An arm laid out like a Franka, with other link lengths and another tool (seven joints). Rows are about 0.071 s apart.
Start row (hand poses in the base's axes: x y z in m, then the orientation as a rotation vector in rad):
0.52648 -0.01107 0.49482 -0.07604 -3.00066 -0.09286
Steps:
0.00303 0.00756 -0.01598 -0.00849 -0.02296 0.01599
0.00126 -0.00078 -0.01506 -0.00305 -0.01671 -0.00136
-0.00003 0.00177 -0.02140 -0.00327 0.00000 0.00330
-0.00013 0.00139 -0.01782 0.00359 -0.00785 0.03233
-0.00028 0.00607 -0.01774 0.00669 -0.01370 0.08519
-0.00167 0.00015 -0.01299 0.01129 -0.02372 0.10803
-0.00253 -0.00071 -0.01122 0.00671 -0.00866 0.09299
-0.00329 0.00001 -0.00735 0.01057 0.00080 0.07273
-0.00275 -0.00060 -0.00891 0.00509 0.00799 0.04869
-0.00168 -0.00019 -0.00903 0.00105 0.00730 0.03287
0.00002 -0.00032 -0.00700 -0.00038 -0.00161 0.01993
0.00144 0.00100 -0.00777 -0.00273 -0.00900 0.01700
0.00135 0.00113 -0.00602 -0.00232 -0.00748 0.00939
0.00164 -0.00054 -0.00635 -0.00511 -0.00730 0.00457
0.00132 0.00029 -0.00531 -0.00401 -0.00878 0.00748
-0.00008 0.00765 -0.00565 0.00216 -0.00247 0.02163
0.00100 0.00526 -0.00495 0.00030 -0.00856 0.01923
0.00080 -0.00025 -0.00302 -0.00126 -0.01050 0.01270
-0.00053 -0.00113 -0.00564 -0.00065 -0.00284 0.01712
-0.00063 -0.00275 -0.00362 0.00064 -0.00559 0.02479
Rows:
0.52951 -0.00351 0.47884 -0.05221 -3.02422 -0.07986
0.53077 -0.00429 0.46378 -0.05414 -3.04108 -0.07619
0.53074 -0.00252 0.44238 -0.04937 -3.04126 -0.07097
0.53061 -0.00113 0.42456 0.00035 -3.04863 -0.07433
0.53033 0.00494 0.40682 0.13161 -3.05739 -0.07875
0.52866 0.00509 0.39383 0.30008 -3.06683 -0.08826
0.52613 0.00438 0.38261 0.44389 -3.05593 -0.09312
0.52284 0.00439 0.37526 0.55484 -3.03586 -0.10640
0.52009 0.00379 0.36635 0.62668 -3.01278 -0.11399
0.51841 0.00360 0.35732 0.67404 -2.99412 -0.11598
0.51843 0.00328 0.35032 0.70407 -2.98804 -0.11381
0.51987 0.00428 0.34255 0.73149 -2.98946 -0.10589
0.52122 0.00541 0.33653 0.74727 -2.99236 -0.09943
0.52286 0.00487 0.33018 0.75558 -2.99648 -0.08902
0.52418 0.00516 0.32487 0.76876 -3.00095 -0.07959
0.52410 0.01281 0.31922 0.80193 -2.99467 -0.08122
0.52510 0.01807 0.31427 0.83308 -2.99439 -0.07782
0.52590 0.01782 0.31125 0.85498 -2.99821 -0.07145
0.52537 0.01669 0.30561 0.88130 -2.99289 -0.06900
0.52474 0.01394 0.30199 0.91998 -2.98650 -0.06719

